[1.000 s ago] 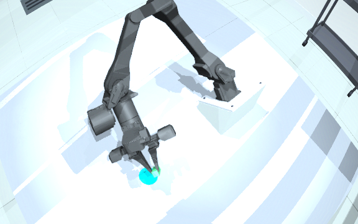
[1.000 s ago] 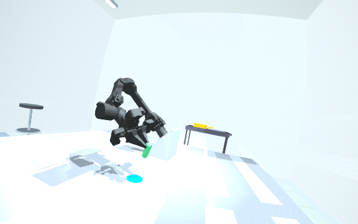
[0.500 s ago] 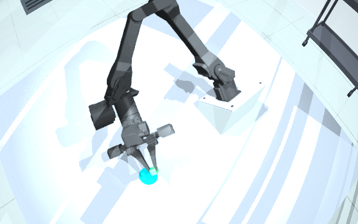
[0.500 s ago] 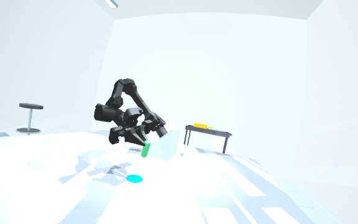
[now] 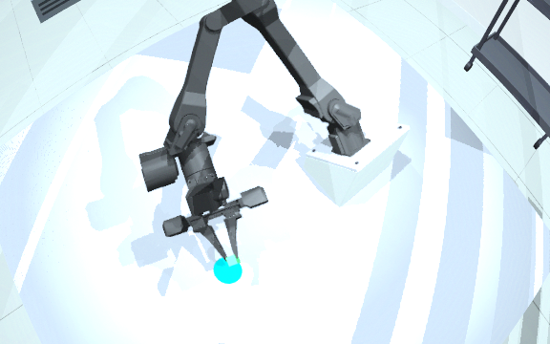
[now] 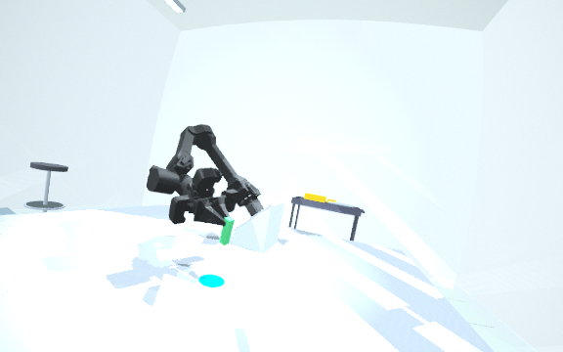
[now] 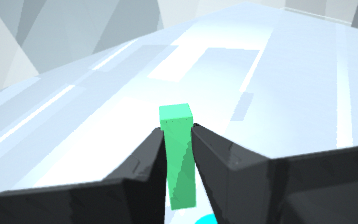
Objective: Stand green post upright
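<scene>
The cyan circle is 140 mm below my gripper tip and 20 mm to the right of it. Round my gripper tip: green post 20 mm below.
</scene>
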